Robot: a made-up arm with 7 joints.
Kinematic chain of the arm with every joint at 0, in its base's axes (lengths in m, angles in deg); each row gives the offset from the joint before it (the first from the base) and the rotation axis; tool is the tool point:
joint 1: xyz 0 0 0.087 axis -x
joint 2: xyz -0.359 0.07 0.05 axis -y
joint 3: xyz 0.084 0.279 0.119 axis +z
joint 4: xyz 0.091 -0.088 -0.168 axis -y
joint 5: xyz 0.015 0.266 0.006 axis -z
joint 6: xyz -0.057 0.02 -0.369 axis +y
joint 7: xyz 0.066 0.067 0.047 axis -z
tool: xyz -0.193 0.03 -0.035
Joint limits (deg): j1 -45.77..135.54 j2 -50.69..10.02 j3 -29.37..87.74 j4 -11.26..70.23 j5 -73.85..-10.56 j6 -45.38..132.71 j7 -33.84..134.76
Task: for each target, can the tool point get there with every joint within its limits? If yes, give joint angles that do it. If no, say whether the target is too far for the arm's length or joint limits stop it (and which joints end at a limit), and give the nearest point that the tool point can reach.
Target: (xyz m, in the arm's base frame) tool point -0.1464 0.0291 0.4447
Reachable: no: joint limits stop it (at a limit: joint 1, joint 2, joint 3, joint 4, joint 5, joint 7) | nearest point 0.0809 0.2116 0.2790 | short by 0.335 m
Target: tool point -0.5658 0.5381 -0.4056
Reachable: yes | joints 23.04 -38.93 37.10 39.33 -45.25 105.63 28.28
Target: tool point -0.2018 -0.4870 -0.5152
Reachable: yes | joints 100.73 4.82 41.96 51.60 -19.86 -4.39 -0.78
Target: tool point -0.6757 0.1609 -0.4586
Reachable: yes | joints 51.24 -44.69 66.66 40.77 -62.96 49.90 30.41
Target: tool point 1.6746 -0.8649 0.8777
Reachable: no: too far | nearest point 0.3812 -0.5376 0.1116 | short by 1.538 m
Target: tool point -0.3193 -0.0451 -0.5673
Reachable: yes | joints 48.50 -42.60 -20.14 60.74 -42.50 41.48 13.64
